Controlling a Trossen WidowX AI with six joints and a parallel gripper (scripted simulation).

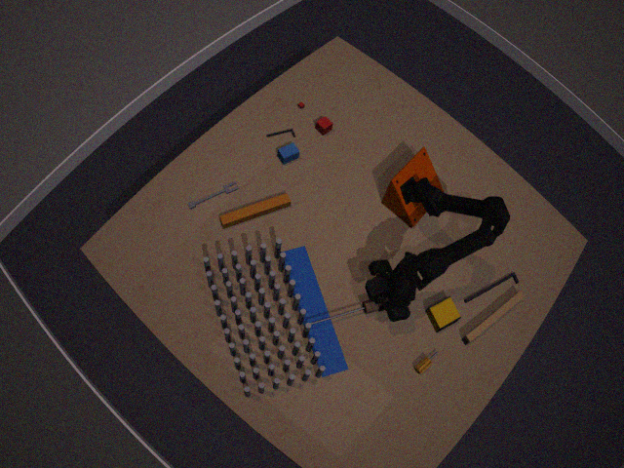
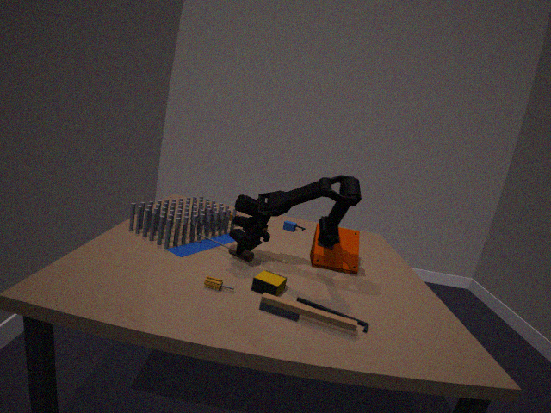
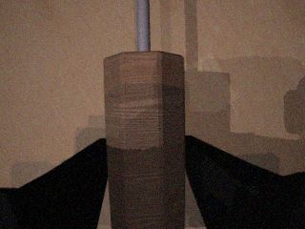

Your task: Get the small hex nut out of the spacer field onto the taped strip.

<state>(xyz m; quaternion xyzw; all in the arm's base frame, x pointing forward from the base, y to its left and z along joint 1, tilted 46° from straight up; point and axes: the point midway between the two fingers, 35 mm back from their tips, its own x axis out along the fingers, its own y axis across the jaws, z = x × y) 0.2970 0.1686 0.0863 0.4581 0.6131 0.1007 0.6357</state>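
The metal pick tool is 9 cm ahead of my gripper tip and 4 cm to the right of it. The rest, counted from my gripper tip: yellow screwdriver: 24 cm to the left, 2 cm ahead, 1 cm below; then yellow block: 17 cm to the left, 13 cm behind, 1 cm below; then blue taped strip: 14 cm ahead, 12 cm to the right, 3 cm below.
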